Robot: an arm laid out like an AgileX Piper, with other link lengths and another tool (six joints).
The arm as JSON. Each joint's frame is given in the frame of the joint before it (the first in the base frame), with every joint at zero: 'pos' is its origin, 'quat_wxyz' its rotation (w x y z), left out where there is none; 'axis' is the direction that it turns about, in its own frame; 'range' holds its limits. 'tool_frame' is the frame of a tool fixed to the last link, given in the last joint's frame.
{
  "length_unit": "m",
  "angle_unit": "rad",
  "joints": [
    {
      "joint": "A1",
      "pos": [
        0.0,
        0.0,
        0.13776
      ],
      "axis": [
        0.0,
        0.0,
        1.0
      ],
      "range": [
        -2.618,
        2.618
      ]
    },
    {
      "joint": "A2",
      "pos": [
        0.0,
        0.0,
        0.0
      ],
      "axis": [
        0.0,
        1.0,
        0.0
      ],
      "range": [
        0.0,
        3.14
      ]
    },
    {
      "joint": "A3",
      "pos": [
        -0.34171,
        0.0,
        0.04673
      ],
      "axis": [
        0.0,
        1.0,
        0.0
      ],
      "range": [
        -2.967,
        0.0
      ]
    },
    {
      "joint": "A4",
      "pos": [
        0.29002,
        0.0,
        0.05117
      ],
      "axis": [
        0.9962,
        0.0,
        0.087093
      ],
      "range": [
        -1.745,
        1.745
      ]
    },
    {
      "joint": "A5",
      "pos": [
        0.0,
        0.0,
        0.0
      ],
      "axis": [
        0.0,
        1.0,
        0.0
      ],
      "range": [
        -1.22,
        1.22
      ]
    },
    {
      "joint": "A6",
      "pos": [
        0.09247,
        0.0,
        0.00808
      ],
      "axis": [
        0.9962,
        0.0,
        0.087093
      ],
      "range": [
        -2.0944,
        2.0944
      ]
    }
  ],
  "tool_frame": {
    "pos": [
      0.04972,
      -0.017,
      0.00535
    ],
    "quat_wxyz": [
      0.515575,
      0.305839,
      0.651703,
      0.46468
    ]
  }
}
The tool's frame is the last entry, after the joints.
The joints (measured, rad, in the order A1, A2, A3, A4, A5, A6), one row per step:
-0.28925 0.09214 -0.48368 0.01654 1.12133 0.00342
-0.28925 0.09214 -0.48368 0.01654 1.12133 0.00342
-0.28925 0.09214 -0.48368 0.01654 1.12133 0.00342
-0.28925 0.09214 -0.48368 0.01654 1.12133 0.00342
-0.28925 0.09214 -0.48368 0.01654 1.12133 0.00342
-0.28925 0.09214 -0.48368 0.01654 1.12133 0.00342
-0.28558 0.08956 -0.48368 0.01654 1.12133 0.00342
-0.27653 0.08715 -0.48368 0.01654 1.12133 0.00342
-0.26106 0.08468 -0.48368 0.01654 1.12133 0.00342
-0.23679 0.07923 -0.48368 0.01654 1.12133 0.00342
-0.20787 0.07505 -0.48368 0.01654 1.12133 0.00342
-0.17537 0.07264 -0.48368 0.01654 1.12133 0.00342
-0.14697 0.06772 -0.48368 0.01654 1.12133 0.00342
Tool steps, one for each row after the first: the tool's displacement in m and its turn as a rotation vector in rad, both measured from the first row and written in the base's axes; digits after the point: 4 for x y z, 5 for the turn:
0.0000 0.0000 0.0000 0.00000 0.00000 0.00000
0.0000 0.0000 0.0000 0.00000 0.00000 0.00000
0.0000 0.0000 0.0000 0.00000 0.00000 0.00000
0.0000 0.0000 0.0000 0.00000 0.00000 0.00000
0.0000 0.0000 0.0000 0.00000 0.00000 0.00000
-0.0003 0.0002 0.0001 -0.00073 -0.00247 0.00367
-0.0004 0.0005 0.0001 -0.00139 -0.00479 0.01272
-0.0005 0.0009 0.0002 -0.00203 -0.00718 0.02819
-0.0008 0.0017 0.0003 -0.00336 -0.01247 0.05246
-0.0008 0.0024 0.0004 -0.00421 -0.01657 0.08138
-0.0005 0.0032 0.0005 -0.00449 -0.01899 0.11388
-0.0007 0.0039 0.0006 -0.00529 -0.02386 0.14227

